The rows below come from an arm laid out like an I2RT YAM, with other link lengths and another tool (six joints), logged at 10 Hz.
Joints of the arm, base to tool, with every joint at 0 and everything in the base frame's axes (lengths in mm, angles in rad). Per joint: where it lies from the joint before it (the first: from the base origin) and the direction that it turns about. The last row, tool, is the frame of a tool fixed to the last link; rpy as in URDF.
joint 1: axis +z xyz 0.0 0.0 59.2
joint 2: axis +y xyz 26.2 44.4 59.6
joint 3: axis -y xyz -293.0 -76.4 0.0
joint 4: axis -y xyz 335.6 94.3 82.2
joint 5: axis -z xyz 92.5 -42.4 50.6
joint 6: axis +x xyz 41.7 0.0 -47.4
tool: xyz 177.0 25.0 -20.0 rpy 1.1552 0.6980 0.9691
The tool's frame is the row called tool.
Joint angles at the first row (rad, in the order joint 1, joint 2, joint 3, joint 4, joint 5, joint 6):
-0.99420, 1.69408, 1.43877, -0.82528, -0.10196, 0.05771
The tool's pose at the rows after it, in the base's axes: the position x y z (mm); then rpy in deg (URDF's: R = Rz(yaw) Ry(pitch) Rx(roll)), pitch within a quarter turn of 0, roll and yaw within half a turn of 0:
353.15 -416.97 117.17 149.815 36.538 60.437
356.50 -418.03 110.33 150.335 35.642 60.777
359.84 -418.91 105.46 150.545 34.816 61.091
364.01 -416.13 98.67 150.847 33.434 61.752
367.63 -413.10 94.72 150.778 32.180 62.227
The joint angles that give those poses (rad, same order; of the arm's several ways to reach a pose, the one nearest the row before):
-0.99518, 1.71940, 1.44631, -0.82221, -0.10678, 0.06262
-0.99496, 1.74272, 1.45638, -0.82221, -0.11628, 0.06704
-0.99540, 1.76189, 1.46594, -0.82181, -0.12813, 0.06864
-0.99427, 1.77954, 1.46897, -0.82230, -0.14860, 0.07019
-0.99402, 1.78993, 1.46952, -0.82211, -0.17008, 0.07054

